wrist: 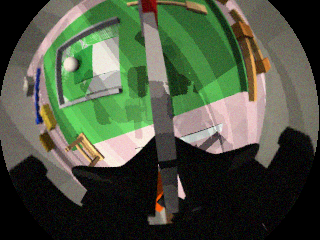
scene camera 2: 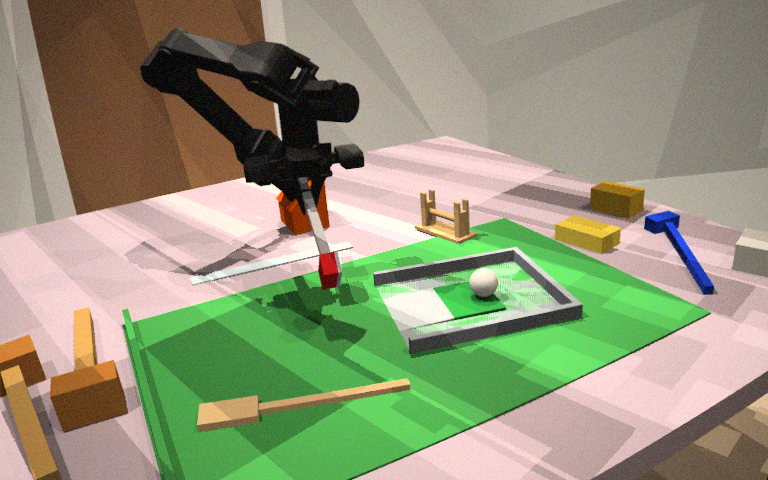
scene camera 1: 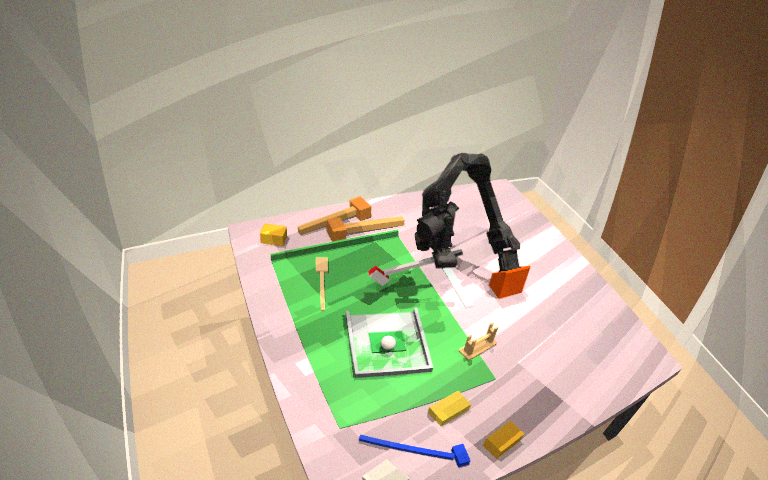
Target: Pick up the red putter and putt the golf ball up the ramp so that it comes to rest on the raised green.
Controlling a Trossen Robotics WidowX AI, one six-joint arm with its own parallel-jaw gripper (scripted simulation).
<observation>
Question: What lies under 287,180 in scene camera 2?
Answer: My gripper.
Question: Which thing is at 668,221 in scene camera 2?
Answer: A blue hammer.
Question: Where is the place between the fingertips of my gripper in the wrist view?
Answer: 162,138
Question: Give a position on a wooden rack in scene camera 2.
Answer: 460,232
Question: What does my gripper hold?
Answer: A red putter.
</observation>
